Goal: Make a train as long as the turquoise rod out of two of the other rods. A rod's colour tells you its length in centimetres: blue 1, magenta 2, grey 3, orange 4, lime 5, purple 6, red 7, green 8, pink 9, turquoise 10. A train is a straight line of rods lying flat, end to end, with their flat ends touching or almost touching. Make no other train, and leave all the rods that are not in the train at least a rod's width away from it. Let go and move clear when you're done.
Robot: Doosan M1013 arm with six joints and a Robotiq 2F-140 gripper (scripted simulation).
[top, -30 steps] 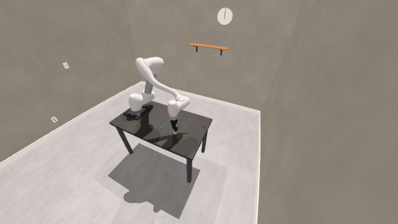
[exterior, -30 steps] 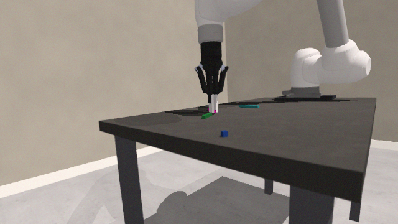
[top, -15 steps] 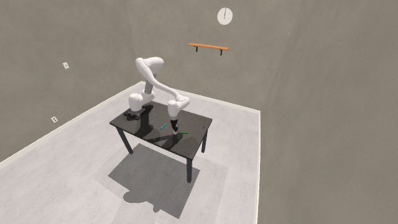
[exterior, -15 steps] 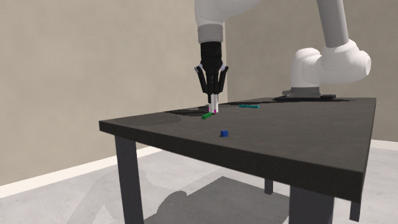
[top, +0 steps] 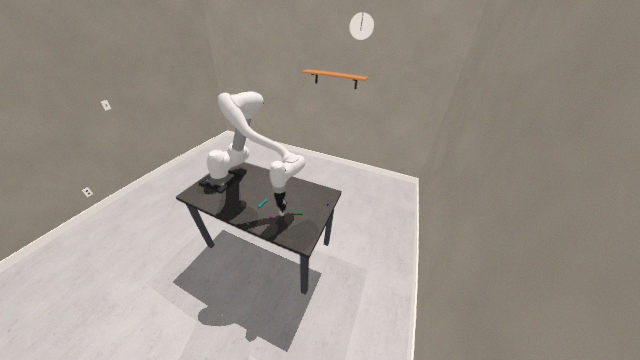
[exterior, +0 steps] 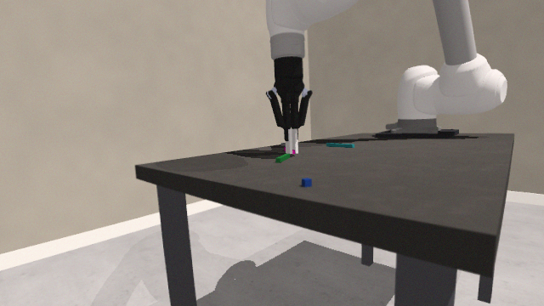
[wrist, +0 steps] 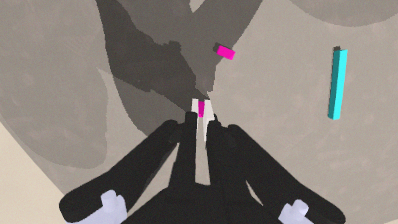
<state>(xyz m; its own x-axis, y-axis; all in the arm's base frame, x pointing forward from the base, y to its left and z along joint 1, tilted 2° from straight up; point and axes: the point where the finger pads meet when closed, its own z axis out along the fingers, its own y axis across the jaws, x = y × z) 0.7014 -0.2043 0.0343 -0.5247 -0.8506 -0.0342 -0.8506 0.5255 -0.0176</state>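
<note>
The green rod is 11 cm ahead of my hand, 4 cm to the left of it and 3 cm below it. From my hand the other things lie so: turquoise rod 19 cm behind, 6 cm to the left, 3 cm below; small grey rod 20 cm behind, 16 cm to the right, 3 cm below; blue rod 30 cm ahead, 22 cm to the left, 3 cm below.
</note>
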